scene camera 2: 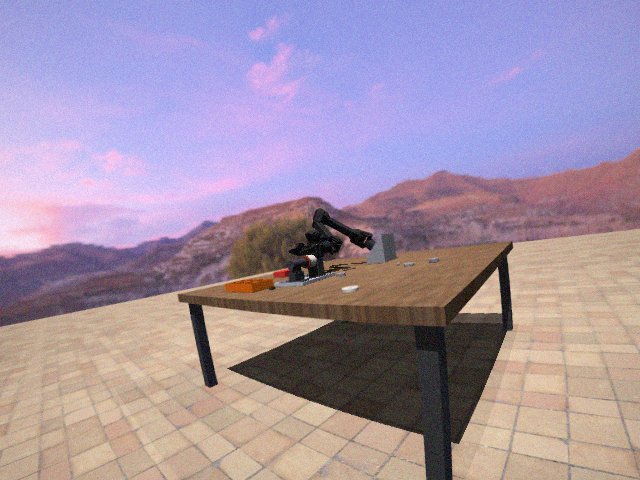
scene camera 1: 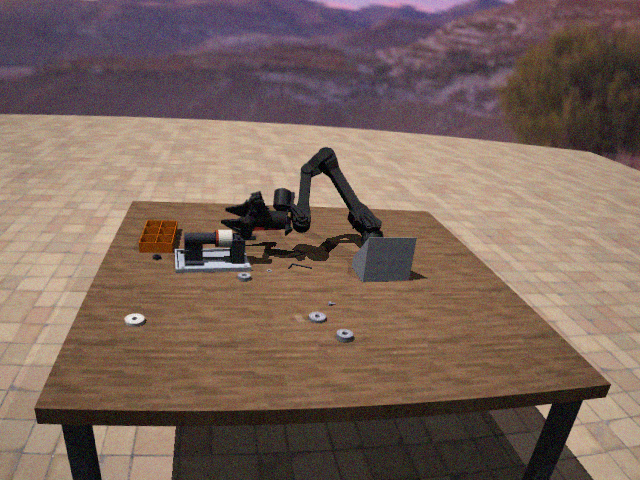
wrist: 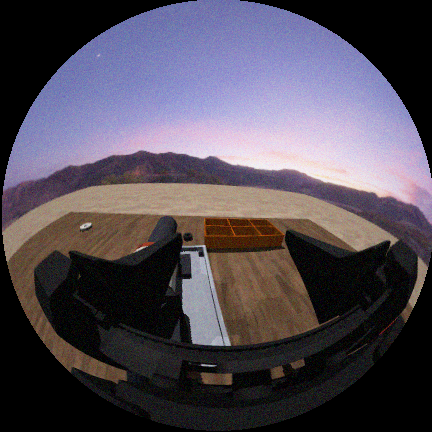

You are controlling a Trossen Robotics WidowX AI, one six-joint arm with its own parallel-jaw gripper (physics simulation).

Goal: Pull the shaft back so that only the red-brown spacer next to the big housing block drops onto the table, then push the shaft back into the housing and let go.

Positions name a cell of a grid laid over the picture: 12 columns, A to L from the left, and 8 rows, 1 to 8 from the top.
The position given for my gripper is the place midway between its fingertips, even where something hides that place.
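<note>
I see my gripper (scene camera 1: E4), and I see it in the wrist view too (wrist: G5). There is an orange compartment tray (wrist: G5), and I also see a grey baseplate (wrist: F6).
</note>
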